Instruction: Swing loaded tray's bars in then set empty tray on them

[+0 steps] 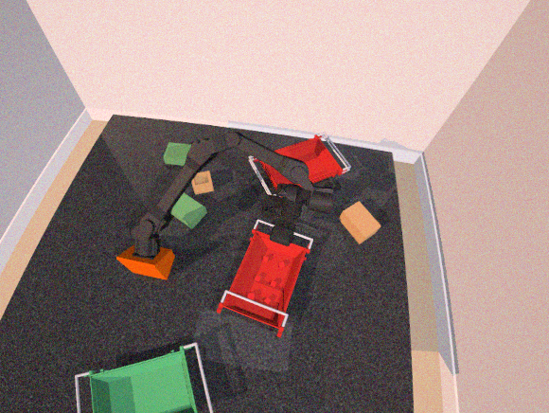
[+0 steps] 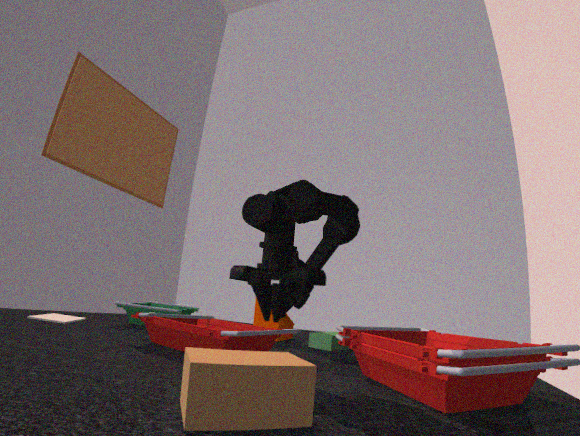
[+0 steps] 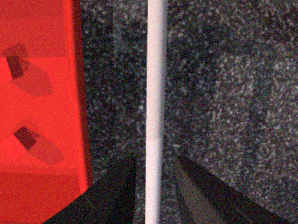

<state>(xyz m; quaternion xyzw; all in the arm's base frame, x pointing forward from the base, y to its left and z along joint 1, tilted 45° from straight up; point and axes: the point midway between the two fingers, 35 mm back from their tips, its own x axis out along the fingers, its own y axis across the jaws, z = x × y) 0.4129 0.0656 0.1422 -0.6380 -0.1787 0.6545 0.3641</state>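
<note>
My gripper tip is now 530 mm to the left of the green tray, 330 mm past it and 40 mm above it. The rest, counted from my gripper tip: tan box 260 mm ahead, 80 mm to the left, 50 mm below.
</note>
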